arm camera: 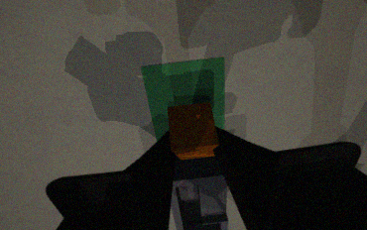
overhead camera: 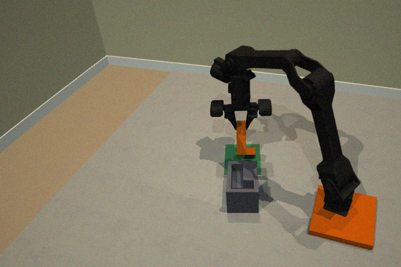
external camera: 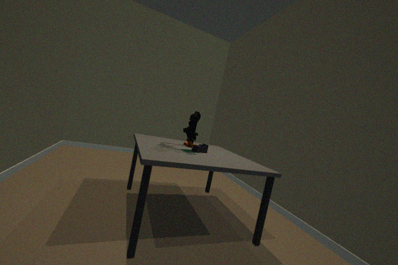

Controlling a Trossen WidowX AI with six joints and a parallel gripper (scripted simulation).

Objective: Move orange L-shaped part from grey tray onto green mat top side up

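Now: gripper tip 120 mm above the green mat, 20 mm to the right of it and 10 mm past it. The rest, counted from my gripper tip: orange L-shaped part 30 mm below, 30 mm behind, 20 mm to the left.
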